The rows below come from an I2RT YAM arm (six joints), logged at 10 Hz.
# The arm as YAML. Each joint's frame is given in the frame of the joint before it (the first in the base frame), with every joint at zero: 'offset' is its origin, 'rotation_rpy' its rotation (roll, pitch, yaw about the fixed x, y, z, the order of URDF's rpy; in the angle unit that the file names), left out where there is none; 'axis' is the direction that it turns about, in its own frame. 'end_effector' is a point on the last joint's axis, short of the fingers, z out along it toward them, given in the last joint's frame.
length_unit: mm
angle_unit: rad
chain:
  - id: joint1
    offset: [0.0, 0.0, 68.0]
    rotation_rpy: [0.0, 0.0, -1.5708]
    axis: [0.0, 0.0, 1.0]
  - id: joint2
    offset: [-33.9, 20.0, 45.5]
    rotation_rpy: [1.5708, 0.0, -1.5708]
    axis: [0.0, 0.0, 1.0]
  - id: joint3
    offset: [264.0, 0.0, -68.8]
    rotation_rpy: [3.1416, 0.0, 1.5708]
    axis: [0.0, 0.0, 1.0]
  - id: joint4
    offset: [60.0, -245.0, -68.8]
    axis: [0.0, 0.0, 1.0]
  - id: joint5
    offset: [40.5, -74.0, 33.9]
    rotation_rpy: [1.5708, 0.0, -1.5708]
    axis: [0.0, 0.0, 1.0]
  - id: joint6
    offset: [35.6, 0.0, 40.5]
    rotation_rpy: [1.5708, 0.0, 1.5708]
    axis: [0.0, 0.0, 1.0]
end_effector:
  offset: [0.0, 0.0, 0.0]
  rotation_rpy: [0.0, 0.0, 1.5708]
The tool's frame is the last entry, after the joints.
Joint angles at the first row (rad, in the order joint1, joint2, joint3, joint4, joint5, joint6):
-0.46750 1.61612 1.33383 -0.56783 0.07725 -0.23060
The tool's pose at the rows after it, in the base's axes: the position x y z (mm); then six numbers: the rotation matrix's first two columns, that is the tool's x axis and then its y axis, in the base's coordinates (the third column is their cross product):
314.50 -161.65 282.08 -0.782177 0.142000 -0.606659 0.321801 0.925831 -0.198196
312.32 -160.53 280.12 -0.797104 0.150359 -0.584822 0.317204 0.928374 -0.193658
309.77 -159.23 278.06 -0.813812 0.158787 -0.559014 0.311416 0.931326 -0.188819
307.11 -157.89 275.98 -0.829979 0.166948 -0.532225 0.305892 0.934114 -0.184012
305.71 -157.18 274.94 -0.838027 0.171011 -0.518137 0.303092 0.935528 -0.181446
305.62 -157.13 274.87 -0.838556 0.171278 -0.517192 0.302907 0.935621 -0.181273
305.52 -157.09 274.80 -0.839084 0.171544 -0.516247 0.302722 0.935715 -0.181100
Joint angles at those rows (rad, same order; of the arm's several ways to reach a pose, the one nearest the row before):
-0.46750 1.61613 1.33384 -0.59948 0.07229 -0.22832
-0.46749 1.61611 1.33381 -0.62809 0.07191 -0.22754
-0.46750 1.61614 1.33422 -0.66128 0.07153 -0.22755
-0.46751 1.61613 1.33423 -0.69449 0.07152 -0.22756
-0.46750 1.61612 1.33421 -0.71165 0.07153 -0.22755
-0.46748 1.61612 1.33422 -0.71279 0.07153 -0.22754
-0.46751 1.61612 1.33420 -0.71393 0.07152 -0.22756

